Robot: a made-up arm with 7 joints.
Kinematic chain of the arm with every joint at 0, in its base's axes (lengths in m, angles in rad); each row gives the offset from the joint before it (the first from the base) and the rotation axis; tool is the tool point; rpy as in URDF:
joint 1: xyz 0 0 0.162 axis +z
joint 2: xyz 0 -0.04 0.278 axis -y
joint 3: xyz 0 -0.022 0.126 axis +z
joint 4: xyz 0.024 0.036 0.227 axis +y
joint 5: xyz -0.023 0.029 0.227 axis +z
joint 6: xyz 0 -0.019 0.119 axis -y
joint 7: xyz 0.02 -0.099 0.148 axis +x
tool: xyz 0 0 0 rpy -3.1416 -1.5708 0
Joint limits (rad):
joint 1: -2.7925..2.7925
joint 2: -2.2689..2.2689
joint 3: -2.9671..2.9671
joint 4: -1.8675..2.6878
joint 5: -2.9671..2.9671
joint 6: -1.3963..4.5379
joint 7: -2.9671..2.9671
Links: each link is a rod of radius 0.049 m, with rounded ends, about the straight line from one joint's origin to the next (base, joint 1, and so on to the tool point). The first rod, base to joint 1, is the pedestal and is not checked.
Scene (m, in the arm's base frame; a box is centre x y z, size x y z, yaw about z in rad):
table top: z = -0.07
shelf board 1: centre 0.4 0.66 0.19 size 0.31 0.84 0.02 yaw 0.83
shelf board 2: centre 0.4 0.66 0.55 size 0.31 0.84 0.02 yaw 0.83
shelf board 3: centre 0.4 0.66 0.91 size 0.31 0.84 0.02 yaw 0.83
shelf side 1: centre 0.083 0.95 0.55 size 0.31 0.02 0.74 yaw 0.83
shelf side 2: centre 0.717 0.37 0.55 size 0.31 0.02 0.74 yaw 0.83
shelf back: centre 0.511 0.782 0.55 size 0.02 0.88 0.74 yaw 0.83
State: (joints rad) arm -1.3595 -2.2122 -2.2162 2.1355 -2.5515 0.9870 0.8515
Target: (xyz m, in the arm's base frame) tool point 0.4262 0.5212 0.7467
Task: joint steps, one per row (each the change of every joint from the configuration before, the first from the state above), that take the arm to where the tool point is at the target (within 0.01 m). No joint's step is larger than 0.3 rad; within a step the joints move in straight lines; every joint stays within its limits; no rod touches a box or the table.
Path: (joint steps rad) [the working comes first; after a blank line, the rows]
Joints at the target: 1.3466 -1.8855 -2.9671 1.5387 -2.0926 0.3458 0.8515
Straight joint move there: touches shelf side 2.

1: 0.2747 0.0068 -0.0683 0.0160 0.0401 -0.0594 0.0000
2: 0.2748 0.0069 -0.0682 0.0161 0.0401 -0.0594 0.0000
3: 0.2747 0.0068 -0.0683 0.0160 0.0401 -0.0595 0.0000
4: 0.2748 0.0068 -0.0683 0.0160 0.0401 -0.0594 0.0000
5: 0.2747 0.0068 -0.0682 0.0161 0.0401 -0.0594 0.0000
6: 0.2748 0.0069 -0.0683 0.0160 0.0401 -0.0594 0.0000
7: 0.2747 0.0068 -0.0682 0.0160 0.0401 -0.0595 0.0000
8: 0.2748 0.0068 -0.0683 0.0161 0.0401 -0.0594 0.0000
9: 0.2747 0.0068 -0.0683 0.0160 0.0401 -0.0594 0.0000
10: 0.2748 0.0069 -0.0682 0.0160 0.0401 -0.0594 0.0000
11: 0.2747 0.0068 -0.0683 0.0161 0.0401 -0.0594 0.0000
12: -0.1054 0.0839 0.0000 -0.2578 0.0059 0.0041 0.0000
13: -0.1054 0.0838 0.0000 -0.2577 0.0059 0.0042 0.0000
14: -0.1053 0.0839 0.0000 -0.2577 0.0060 0.0041 0.0000

